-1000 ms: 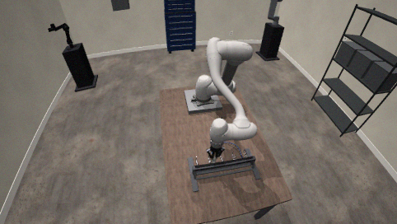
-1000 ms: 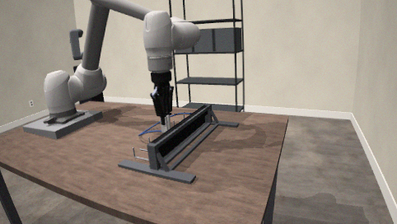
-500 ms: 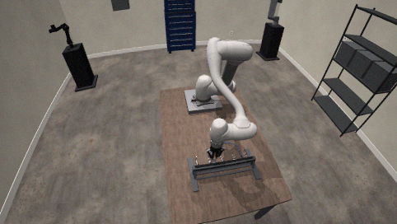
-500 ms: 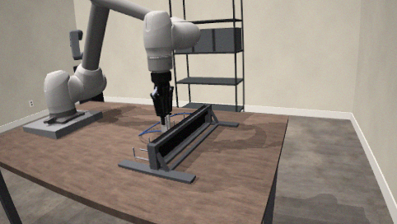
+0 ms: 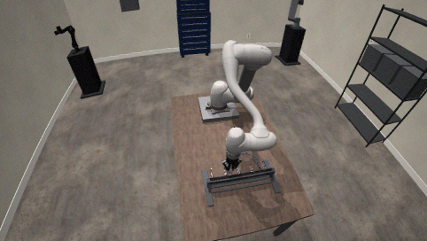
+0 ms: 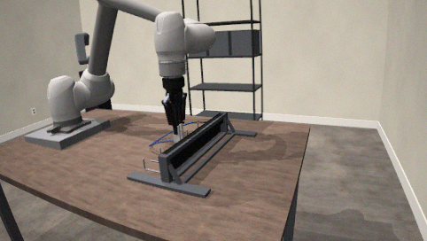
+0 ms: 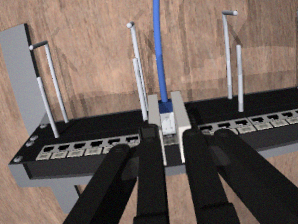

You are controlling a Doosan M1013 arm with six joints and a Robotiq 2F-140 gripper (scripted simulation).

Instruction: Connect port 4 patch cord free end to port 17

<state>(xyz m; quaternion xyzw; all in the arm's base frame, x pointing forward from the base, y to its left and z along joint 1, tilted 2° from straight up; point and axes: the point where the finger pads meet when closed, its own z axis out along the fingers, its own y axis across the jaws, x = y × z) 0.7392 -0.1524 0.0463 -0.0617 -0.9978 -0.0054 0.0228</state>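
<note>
Right now the plug is 30 mm below my hand and 10 mm ahead of it.
</note>
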